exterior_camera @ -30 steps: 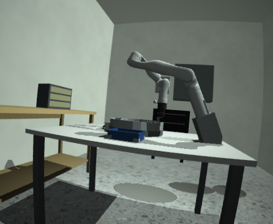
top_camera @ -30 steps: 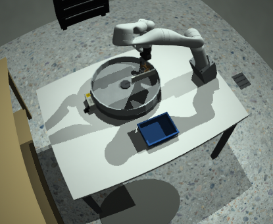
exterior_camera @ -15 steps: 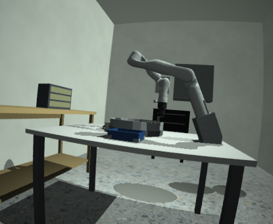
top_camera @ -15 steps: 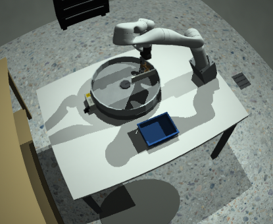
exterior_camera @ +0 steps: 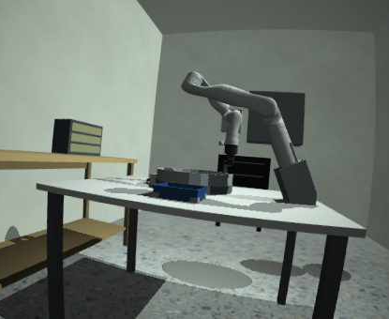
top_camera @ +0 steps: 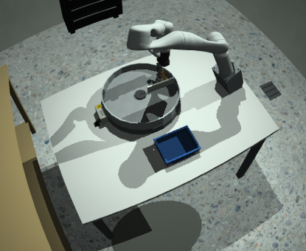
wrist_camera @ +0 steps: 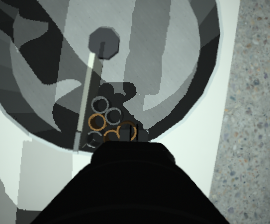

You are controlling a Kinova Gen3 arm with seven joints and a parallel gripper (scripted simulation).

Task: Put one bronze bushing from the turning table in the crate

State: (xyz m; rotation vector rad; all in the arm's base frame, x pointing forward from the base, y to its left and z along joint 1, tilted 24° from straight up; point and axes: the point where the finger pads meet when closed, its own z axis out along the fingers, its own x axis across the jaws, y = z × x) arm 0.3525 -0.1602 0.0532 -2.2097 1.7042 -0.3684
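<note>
My hand is 60 mm short of the blue crate, 450 mm to the right of it and 80 mm above it. From my hand the other things lie so: round grey turning table 140 mm ahead, 110 mm to the left, 50 mm below.
</note>
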